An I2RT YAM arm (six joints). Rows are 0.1 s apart.
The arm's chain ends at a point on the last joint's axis. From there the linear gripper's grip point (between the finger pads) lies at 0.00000 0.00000 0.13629 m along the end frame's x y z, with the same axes.
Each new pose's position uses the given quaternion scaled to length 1; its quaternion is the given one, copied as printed.
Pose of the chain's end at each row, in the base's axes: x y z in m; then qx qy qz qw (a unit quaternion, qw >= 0):
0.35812, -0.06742, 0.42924, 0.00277, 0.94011, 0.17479, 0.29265
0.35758, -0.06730, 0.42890, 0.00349, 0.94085, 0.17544, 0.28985
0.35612, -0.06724, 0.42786, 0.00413, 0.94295, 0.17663, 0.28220
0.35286, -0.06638, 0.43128, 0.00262, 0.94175, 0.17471, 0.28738
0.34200, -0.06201, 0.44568, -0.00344, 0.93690, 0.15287, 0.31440
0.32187, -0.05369, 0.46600, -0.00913, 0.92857, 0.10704, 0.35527
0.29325, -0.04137, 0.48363, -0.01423, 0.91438, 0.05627, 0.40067
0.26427, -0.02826, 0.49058, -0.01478, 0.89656, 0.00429, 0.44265
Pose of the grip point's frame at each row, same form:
0.43324, -0.02285, 0.32462, 0.00277, 0.94011, 0.17479, 0.29265
0.43208, -0.02258, 0.32390, 0.00349, 0.94085, 0.17544, 0.28985
0.42885, -0.02216, 0.32178, 0.00413, 0.94295, 0.17663, 0.28220
0.42676, -0.02174, 0.32582, 0.00262, 0.94175, 0.17471, 0.28738
0.42215, -0.02268, 0.34270, -0.00344, 0.93690, 0.15287, 0.31440
0.41153, -0.02571, 0.36724, -0.00913, 0.92857, 0.10704, 0.35527
0.39290, -0.02579, 0.39196, -0.01423, 0.91438, 0.05627, 0.40067
0.37243, -0.02543, 0.40770, -0.01478, 0.89656, 0.00429, 0.44265

